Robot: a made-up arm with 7 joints.
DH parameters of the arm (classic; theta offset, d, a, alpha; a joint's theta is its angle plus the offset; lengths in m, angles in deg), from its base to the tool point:
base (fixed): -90 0.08 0 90
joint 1: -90 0.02 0.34 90
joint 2: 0 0.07 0.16 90
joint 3: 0 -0.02 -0.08 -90
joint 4: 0 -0.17 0.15 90
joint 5: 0 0.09 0.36 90
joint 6: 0 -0.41 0.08 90
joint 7: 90 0.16 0.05 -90
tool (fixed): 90 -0.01 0 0
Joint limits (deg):
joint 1: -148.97..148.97
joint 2: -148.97..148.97
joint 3: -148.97..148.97
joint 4: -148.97..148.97
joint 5: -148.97..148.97
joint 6: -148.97..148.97
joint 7: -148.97..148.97
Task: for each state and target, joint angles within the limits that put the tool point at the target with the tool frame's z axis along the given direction. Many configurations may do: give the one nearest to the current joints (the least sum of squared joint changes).
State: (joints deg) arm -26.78 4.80 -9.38 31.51 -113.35 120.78 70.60
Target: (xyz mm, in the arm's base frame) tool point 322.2 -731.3 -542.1 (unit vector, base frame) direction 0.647 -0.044 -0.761
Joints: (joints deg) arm 4.22 -21.00 -10.67 0.80 -100.57 135.69 119.49
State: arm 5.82 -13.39 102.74 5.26 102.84 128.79 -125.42
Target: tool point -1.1 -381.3 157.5 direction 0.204 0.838 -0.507
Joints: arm 33.00 -12.55 72.09 -24.56 104.11 104.15 -78.00
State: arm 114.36 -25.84 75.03 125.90 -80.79 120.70 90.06
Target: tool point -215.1 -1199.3 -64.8 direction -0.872 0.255 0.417
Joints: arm 63.80 -39.39 104.56 143.83 -49.72 148.97 127.34
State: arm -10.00 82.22 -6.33 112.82 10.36 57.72 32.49
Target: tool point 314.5 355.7 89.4 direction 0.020 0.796 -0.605
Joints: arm 2.77 97.80 15.47 131.23 23.80 64.59 72.45
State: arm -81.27 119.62 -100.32 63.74 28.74 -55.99 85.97
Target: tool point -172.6 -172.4 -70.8 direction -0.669 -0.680 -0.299
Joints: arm -85.90 115.70 -110.21 49.51 3.05 -31.87 110.13
